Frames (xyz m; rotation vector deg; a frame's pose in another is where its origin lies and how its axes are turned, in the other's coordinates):
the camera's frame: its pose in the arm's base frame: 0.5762 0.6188 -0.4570 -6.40 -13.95 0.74
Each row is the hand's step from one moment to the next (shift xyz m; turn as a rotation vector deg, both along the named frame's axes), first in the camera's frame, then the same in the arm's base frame.
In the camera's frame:
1: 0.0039 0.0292 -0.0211 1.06 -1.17 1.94
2: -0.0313 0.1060 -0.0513 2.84 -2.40 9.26
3: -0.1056 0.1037 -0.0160 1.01 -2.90 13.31
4: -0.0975 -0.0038 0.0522 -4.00 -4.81 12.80
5: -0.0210 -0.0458 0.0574 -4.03 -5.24 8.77
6: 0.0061 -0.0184 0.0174 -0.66 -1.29 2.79
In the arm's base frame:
1: 0.0089 0.0268 -0.0227 0.56 -0.92 2.26
2: -0.0179 0.0989 -0.0688 0.52 -1.30 9.88
3: -0.0985 0.0985 -0.0524 -2.23 -1.41 13.40
4: -0.1072 -0.0007 0.0274 -6.97 -3.49 11.92
5: -0.0343 -0.0398 0.0554 -6.03 -4.36 8.08
6: 0.0017 -0.0162 0.0203 -1.31 -1.00 2.68

